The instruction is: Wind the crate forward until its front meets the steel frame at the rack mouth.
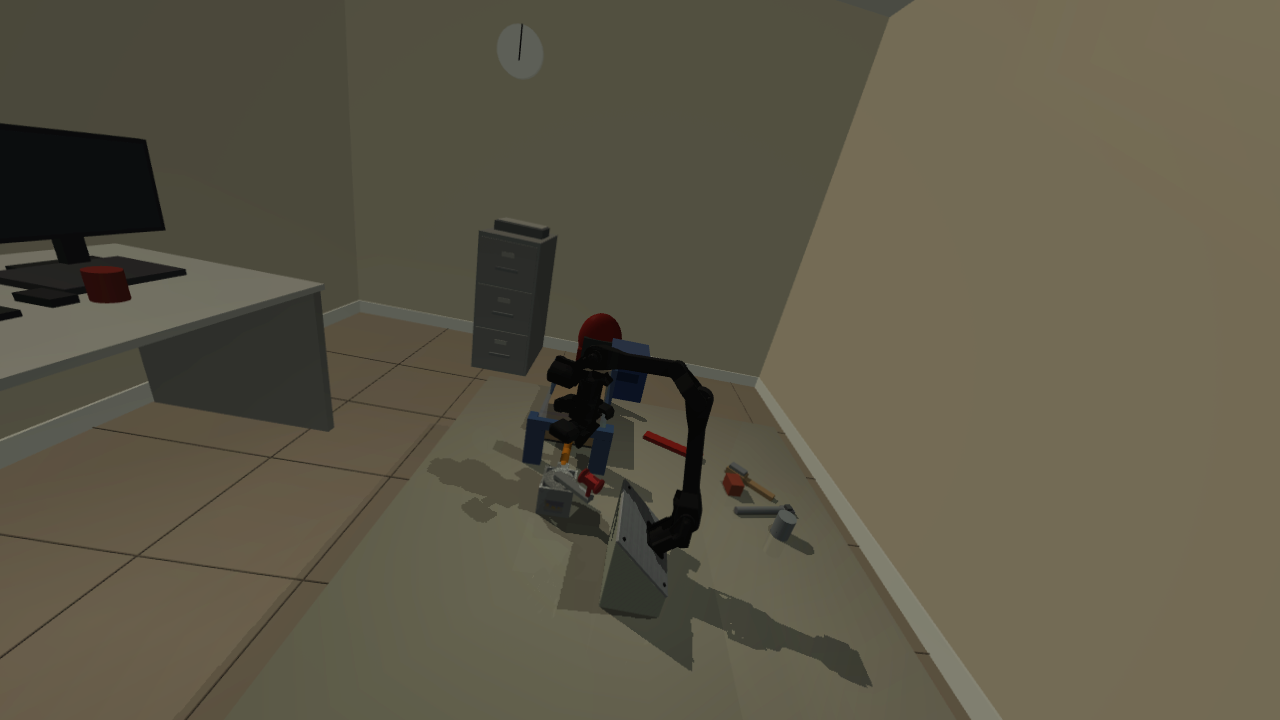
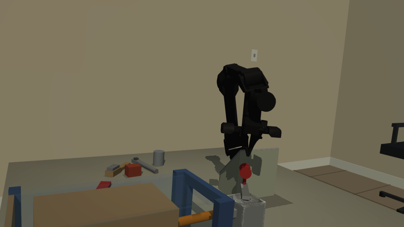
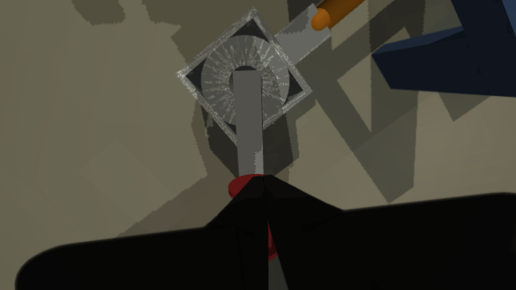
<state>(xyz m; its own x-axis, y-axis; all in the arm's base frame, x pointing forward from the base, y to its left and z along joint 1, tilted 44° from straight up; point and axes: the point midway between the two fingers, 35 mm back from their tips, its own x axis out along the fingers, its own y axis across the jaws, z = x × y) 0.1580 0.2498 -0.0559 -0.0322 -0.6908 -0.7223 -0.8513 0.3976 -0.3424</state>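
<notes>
The red knob is 80 mm below my gripper tip, 50 mm to the right of it and 40 mm behind it. Also, from my gripper tip: clear-panelled cubby: 430 mm ahead, 100 mm below, 50 mm to the left; then grey winch: 180 mm below, 30 mm to the left, 10 mm ahead; then winch handle: 110 mm below, 20 mm to the right, 10 mm behind.
</notes>
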